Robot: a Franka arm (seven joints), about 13 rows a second.
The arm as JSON. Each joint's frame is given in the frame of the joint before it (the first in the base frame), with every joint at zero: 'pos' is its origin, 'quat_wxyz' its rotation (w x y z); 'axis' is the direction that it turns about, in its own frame. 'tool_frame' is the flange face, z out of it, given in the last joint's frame.
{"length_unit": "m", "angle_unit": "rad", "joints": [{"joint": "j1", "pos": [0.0, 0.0, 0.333], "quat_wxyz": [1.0, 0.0, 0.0, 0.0], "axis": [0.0, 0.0, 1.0]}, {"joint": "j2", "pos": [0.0, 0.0, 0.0], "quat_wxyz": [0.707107, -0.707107, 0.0, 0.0], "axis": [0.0, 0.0, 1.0]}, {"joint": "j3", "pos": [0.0, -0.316, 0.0], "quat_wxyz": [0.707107, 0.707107, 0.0, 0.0], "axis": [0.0, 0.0, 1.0]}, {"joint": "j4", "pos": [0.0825, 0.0, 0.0], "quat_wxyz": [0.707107, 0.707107, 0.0, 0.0], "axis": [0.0, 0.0, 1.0]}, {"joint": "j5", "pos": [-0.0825, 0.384, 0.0], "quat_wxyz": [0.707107, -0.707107, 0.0, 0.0], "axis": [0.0, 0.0, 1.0]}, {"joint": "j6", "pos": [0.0, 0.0, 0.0], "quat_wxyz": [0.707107, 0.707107, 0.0, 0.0], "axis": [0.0, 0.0, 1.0]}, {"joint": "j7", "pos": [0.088, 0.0, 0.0], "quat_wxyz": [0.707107, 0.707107, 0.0, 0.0], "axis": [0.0, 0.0, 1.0]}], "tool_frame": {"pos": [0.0, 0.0, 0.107], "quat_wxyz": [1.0, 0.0, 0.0, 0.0]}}
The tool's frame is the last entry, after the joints.
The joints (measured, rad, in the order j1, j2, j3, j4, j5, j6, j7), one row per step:
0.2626 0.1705 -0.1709 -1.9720 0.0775 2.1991 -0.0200
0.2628 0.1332 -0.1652 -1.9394 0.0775 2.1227 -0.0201
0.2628 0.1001 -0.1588 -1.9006 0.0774 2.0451 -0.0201
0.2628 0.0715 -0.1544 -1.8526 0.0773 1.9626 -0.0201
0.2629 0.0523 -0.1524 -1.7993 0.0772 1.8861 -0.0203
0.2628 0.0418 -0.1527 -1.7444 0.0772 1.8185 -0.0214
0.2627 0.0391 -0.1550 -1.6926 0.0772 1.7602 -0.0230
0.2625 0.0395 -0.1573 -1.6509 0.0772 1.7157 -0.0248
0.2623 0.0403 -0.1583 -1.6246 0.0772 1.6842 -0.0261
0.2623 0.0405 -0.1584 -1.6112 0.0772 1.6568 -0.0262
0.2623 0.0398 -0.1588 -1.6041 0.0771 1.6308 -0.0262
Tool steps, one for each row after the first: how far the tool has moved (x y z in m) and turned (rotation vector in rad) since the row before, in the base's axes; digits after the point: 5 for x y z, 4 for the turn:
-0.00348 0.00362 0.02987 0.0093 0.0080 0.0099
-0.00398 0.00373 0.03045 0.0080 0.0070 0.0110
-0.00432 0.00248 0.03198 0.0065 0.0069 0.0099
-0.00353 0.00121 0.02980 0.0043 0.0046 0.0077
-0.00257 -0.00008 0.02645 0.0026 0.0024 0.0057
-0.00164 -0.00103 0.02132 0.0007 0.0037 0.0036
-0.00126 -0.00109 0.01587 0.0000 0.0030 0.0027
-0.00139 -0.00049 0.00936 -0.0005 0.0058 0.0025
-0.00210 -0.00003 0.00386 -0.0013 0.0141 0.0020
-0.00256 -0.00033 0.00151 -0.0017 0.0181 0.0015

